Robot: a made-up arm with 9 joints. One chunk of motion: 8 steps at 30 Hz.
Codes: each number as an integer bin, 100 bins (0 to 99) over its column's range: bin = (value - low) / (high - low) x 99, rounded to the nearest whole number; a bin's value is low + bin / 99 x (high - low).
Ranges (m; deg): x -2.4..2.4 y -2.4..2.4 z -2.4..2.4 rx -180..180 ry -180..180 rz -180..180
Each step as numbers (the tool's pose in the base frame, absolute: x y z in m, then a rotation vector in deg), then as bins.
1 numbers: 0.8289 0.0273 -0.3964 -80.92 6.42 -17.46
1 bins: 67 50 41 27 51 45
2 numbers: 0.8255 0.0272 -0.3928 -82.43 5.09 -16.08
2 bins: 67 50 41 27 51 45
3 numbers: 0.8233 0.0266 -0.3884 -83.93 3.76 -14.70
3 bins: 66 50 41 26 51 45
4 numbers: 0.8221 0.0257 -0.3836 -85.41 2.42 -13.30
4 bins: 66 50 42 26 50 46
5 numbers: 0.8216 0.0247 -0.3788 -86.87 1.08 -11.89
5 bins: 66 50 42 26 50 46
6 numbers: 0.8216 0.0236 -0.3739 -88.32 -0.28 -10.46
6 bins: 66 50 42 25 49 47
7 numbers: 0.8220 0.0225 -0.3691 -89.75 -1.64 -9.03
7 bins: 66 50 42 25 49 47
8 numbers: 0.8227 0.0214 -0.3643 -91.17 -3.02 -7.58
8 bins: 66 50 42 24 49 47
